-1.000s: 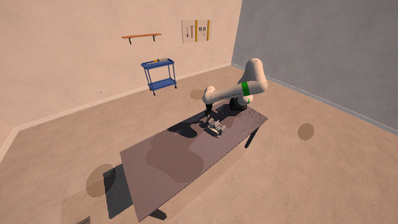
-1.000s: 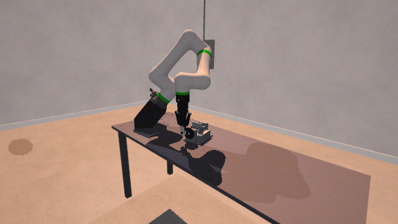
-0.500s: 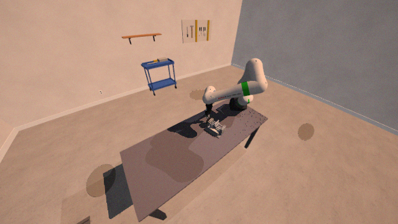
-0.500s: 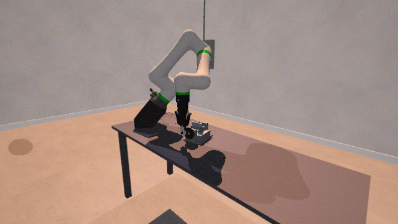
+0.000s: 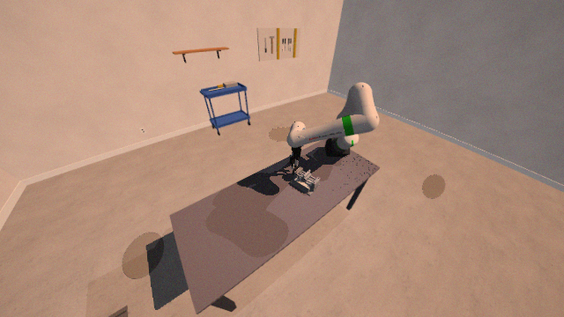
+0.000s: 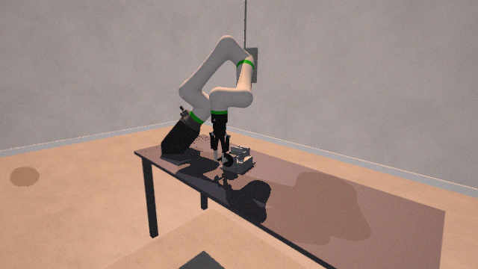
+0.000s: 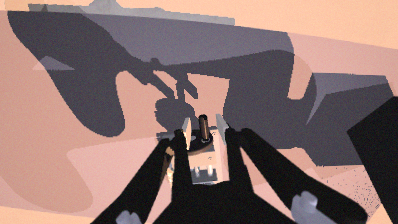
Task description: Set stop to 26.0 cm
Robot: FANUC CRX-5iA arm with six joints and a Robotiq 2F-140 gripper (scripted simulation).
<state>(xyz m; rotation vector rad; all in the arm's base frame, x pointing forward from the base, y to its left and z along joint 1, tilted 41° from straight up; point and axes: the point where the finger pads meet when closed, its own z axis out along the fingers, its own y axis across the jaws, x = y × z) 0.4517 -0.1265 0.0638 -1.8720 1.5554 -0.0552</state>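
My gripper is now 20 mm to the right of the handwheel and 20 mm above it. Round my hand: grey stop fixture: 10 mm behind, 150 mm to the left, 10 mm below.
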